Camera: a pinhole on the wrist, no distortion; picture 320 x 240 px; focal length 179.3 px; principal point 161.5 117.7 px. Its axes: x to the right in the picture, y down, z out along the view. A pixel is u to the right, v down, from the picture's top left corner.
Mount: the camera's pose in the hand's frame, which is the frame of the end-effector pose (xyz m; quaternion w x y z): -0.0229 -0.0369 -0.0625 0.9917 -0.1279 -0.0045 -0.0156
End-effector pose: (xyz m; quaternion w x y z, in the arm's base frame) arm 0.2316 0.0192 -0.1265 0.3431 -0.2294 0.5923 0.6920
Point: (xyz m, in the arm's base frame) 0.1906 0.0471 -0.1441
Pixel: 291.6 182.1
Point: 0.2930 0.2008 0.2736
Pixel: 31.0 187.4
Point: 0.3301 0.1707 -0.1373
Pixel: 162.4 20.3
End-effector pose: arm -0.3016 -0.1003 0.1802 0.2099 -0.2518 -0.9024 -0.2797
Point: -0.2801 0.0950 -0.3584
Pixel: 97.4 60.1
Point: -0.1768 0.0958 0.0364
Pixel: 110.4 186.8
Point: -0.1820 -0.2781 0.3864
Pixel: behind the camera
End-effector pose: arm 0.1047 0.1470 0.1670 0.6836 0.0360 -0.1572 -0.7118
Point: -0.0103 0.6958 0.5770
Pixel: 23.9 76.0
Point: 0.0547 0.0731 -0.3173
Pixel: behind the camera
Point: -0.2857 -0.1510 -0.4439
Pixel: behind the camera
